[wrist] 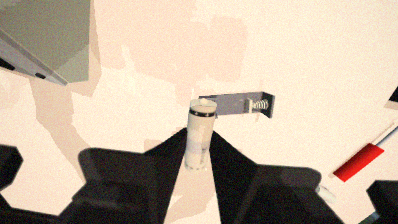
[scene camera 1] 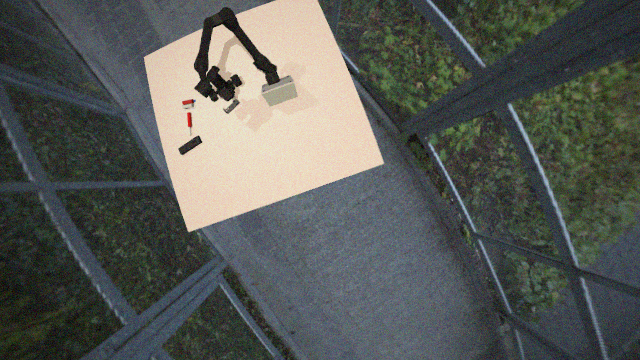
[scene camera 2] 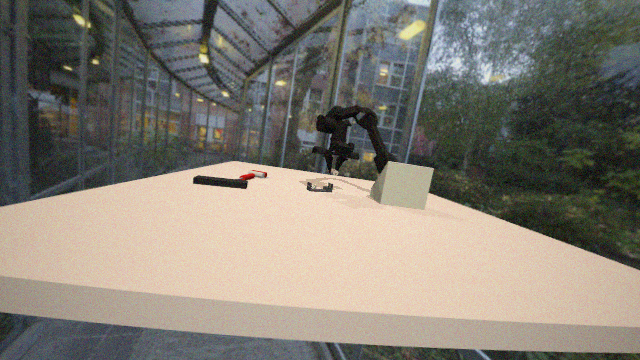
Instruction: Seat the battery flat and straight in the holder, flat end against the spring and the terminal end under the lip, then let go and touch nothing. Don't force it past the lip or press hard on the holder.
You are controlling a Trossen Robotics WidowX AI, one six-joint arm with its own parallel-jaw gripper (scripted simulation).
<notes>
My gripper carries a battery.
My gripper shows as well in the wrist view.
</notes>
